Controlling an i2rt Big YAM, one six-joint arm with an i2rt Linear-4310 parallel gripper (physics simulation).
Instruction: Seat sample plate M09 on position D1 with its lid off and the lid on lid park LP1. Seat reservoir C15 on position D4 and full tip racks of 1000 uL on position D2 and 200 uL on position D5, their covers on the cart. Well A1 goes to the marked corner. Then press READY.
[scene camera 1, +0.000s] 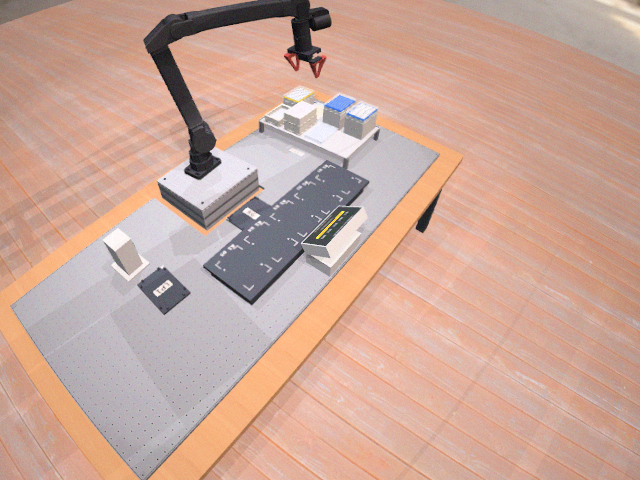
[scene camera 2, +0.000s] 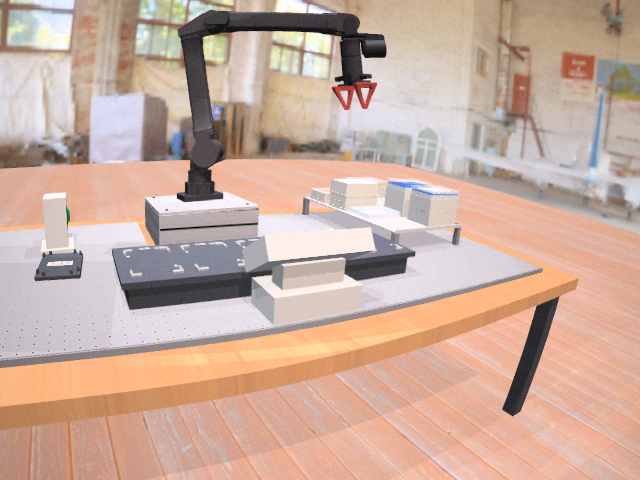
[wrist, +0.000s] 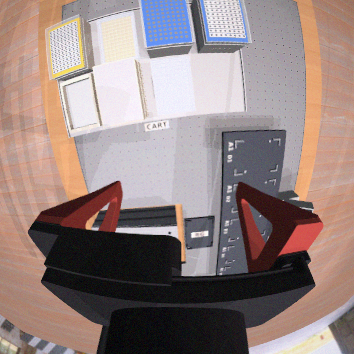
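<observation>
My gripper (scene camera 1: 306, 73) (scene camera 2: 356, 108) (wrist: 178, 187) is open and empty, high above the table near the cart (scene camera 1: 345, 147) (wrist: 220, 95). On the cart stand a yellow-rimmed rack (scene camera 1: 298, 94) (wrist: 66, 47), a solid-blue-topped rack (scene camera 1: 340, 103) (wrist: 166, 22) and a blue-rimmed rack with white dots (scene camera 1: 360, 121) (scene camera 2: 434, 206) (wrist: 223, 20). A white box (scene camera 1: 300, 116) (scene camera 2: 354, 192) (wrist: 118, 90), an open-topped tray (scene camera 1: 277, 114) (wrist: 82, 102) and a pale yellow plate (wrist: 118, 37) are there too. M09 and C15 are unreadable. The dark deck (scene camera 1: 281, 232) (scene camera 2: 170, 263) (wrist: 255, 155) bears no labware. Lid park LP1 (scene camera 1: 162, 287) (scene camera 2: 59, 263) holds no lid.
A display (scene camera 1: 336, 224) (scene camera 2: 310, 248) stands at the deck's front. A white post (scene camera 1: 124, 251) (scene camera 2: 55, 219) with a green button (scene camera 2: 68, 214) stands behind LP1. The RG pad (scene camera 1: 250, 212) (wrist: 200, 233) lies between arm base (scene camera 1: 206, 180) and deck. A flat whitish panel (wrist: 172, 82) lies on the cart.
</observation>
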